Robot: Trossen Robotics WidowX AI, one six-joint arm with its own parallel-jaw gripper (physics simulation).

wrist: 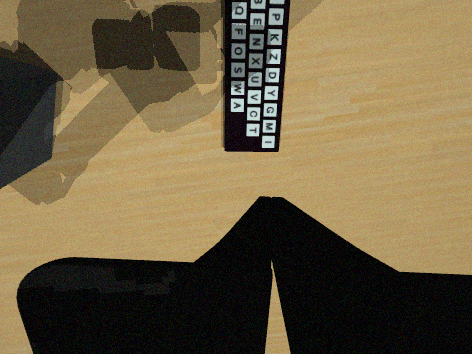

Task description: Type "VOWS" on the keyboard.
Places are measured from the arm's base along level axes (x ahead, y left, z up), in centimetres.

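Pixels of known places: gripper, fingertip midpoint: (269, 208).
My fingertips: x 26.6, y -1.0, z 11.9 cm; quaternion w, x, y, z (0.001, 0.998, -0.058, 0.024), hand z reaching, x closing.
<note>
For each thing: its middle in the pictures, then the offset to it from my fingertips. "*": a spot on its surface instead. Level surfaces: height alone.
- black keyboard, surface spot: (235, 137) * dx -1.0, dy -4.2, dz -25.4 cm
- S key, body centre: (237, 69) dx -0.1, dy +3.5, dz -25.1 cm
- W key, body centre: (237, 87) dx -0.3, dy +1.6, dz -25.1 cm
- V key, body centre: (254, 96) dx +1.5, dy +0.4, dz -25.1 cm
- O key, body centre: (238, 51) dx +0.0, dy +5.3, dz -25.1 cm
- wooden table, its level: dz -26.6 cm
The black keyboard (235, 137) with white letter keys runs down from the top edge, right of the middle, and its upper part is cut off. The S key (238, 70), the W key (237, 88) and the A key (237, 105) lie in its left row. The V key (254, 97) is in the middle row, and the O key (238, 51) is above S in the left row. My gripper (269, 208) is shut and empty. In the picture its tips are below the keyboard's lower end, apart from it.
A dark blue-grey block-like object (30, 110) stands at the left edge. Shadows of the arm fall on the wooden table (360, 200) at the upper left and across part of the keyboard.
</note>
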